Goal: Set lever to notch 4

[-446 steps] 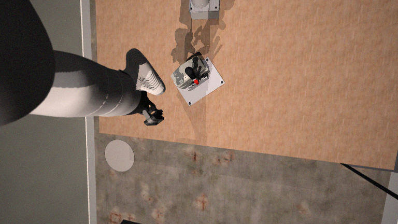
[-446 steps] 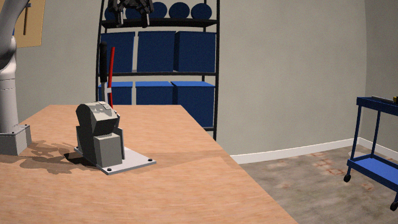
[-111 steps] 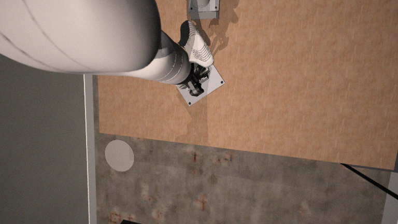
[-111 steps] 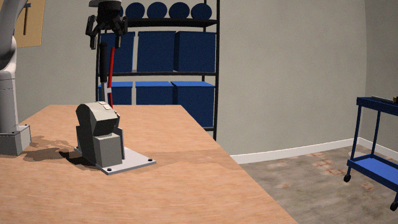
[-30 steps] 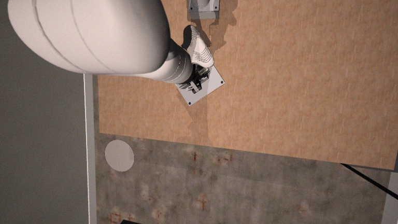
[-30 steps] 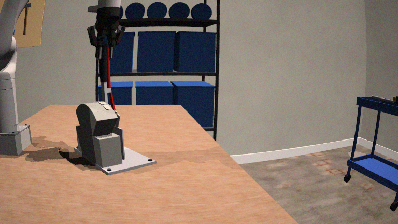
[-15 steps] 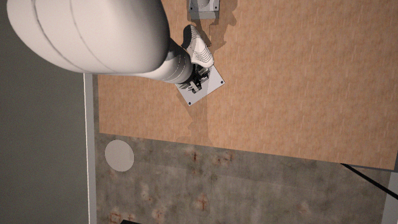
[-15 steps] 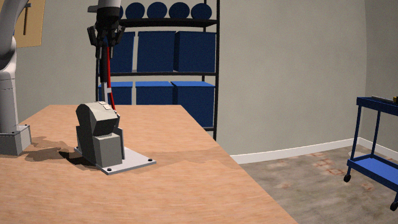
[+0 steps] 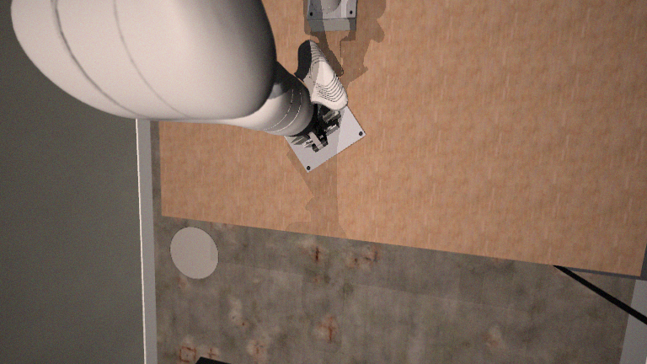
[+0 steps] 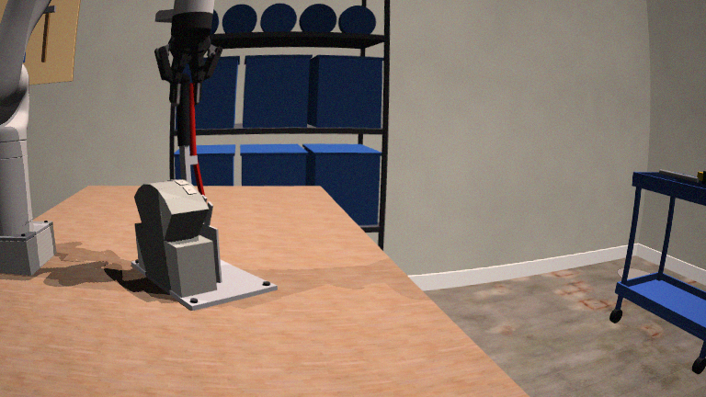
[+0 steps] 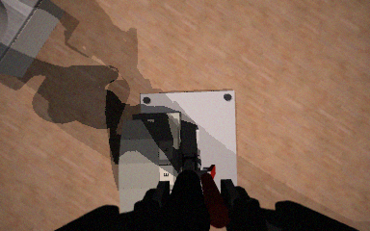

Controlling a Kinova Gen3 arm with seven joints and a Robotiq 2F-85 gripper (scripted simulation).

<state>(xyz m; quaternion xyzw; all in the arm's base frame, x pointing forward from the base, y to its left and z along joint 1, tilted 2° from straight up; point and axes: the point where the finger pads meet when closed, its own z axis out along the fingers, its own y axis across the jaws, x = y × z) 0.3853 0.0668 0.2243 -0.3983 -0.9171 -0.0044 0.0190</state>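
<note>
Now: the red bar 110 mm below my hand and 20 mm ahead of it.
</note>
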